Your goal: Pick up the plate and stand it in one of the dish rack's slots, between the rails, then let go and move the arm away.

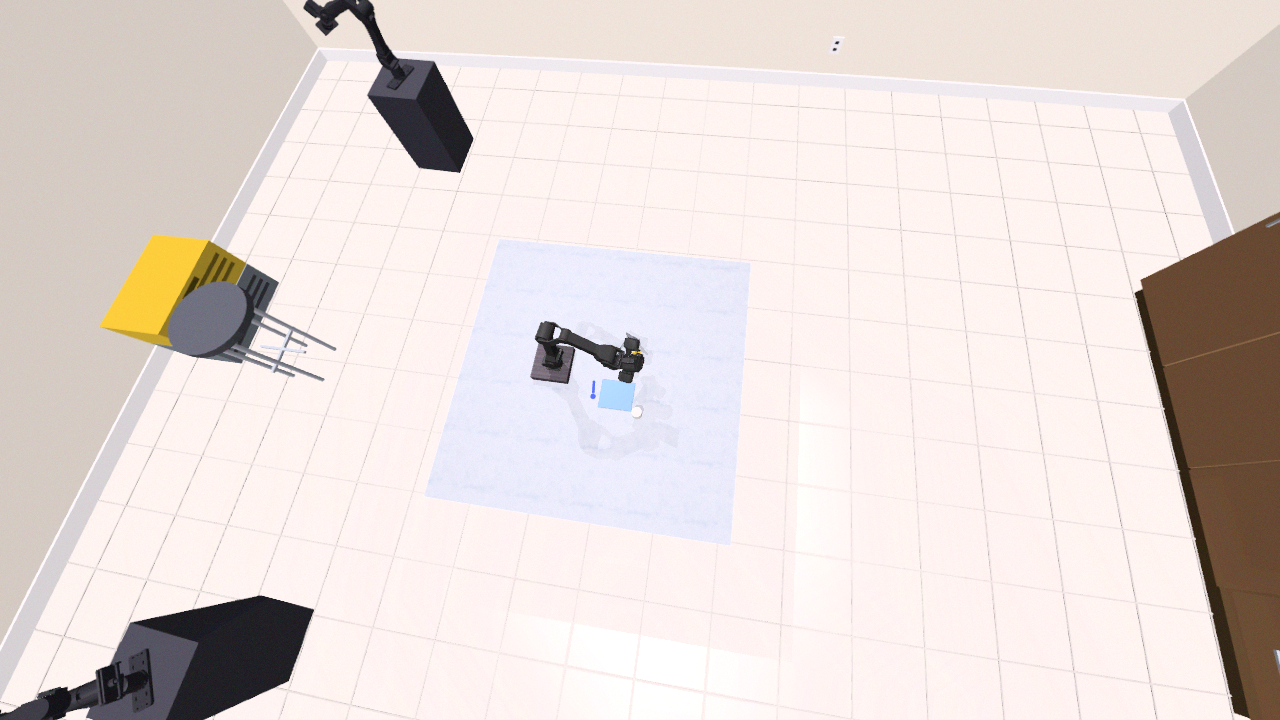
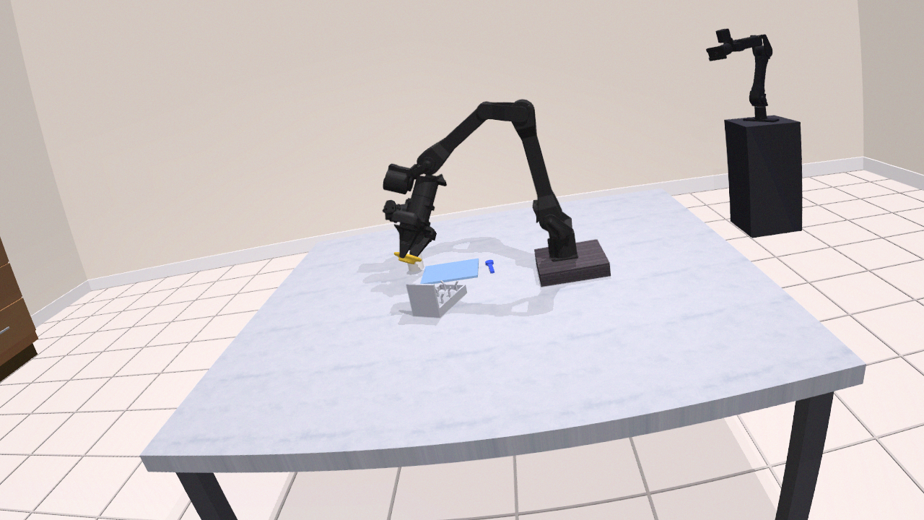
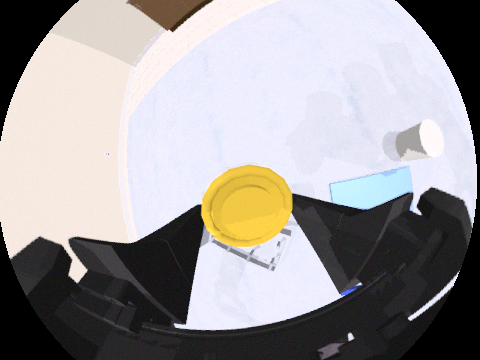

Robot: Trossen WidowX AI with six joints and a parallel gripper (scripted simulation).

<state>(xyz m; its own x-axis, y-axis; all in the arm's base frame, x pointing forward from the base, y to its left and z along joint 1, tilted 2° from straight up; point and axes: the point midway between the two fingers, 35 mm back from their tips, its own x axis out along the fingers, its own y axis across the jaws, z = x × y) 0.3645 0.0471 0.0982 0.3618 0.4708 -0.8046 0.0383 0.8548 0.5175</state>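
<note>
My gripper tip is 8 cm above the grey dish rack, 7 cm past it and 5 cm to the right of it. The rest, counted from my gripper tip: blue object (18 cm behind, 16 cm to the right, 10 cm below); then white cup (22 cm to the right, 8 cm below, 3 cm ahead); then yellow plate (right at my gripper tip).
</note>
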